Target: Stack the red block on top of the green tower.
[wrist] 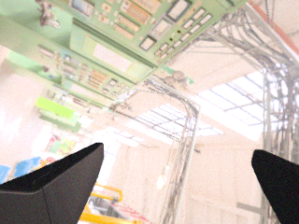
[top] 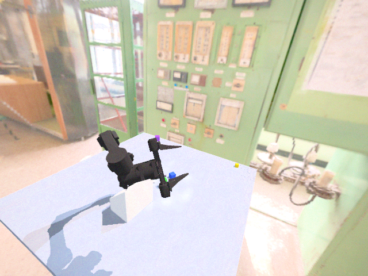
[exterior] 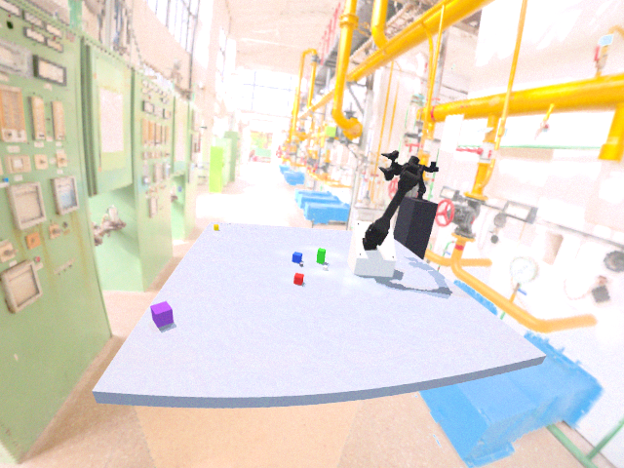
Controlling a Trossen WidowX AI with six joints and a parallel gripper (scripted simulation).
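My gripper tip is now 49 cm short of the red block, 52 cm to the right of it and 51 cm above it. Round my gripper tip: purple block: 92 cm ahead, 79 cm to the left, 51 cm below; then blue block: 47 cm ahead, 31 cm to the left, 51 cm below; then yellow block: 93 cm ahead, 9 cm to the right, 52 cm below.
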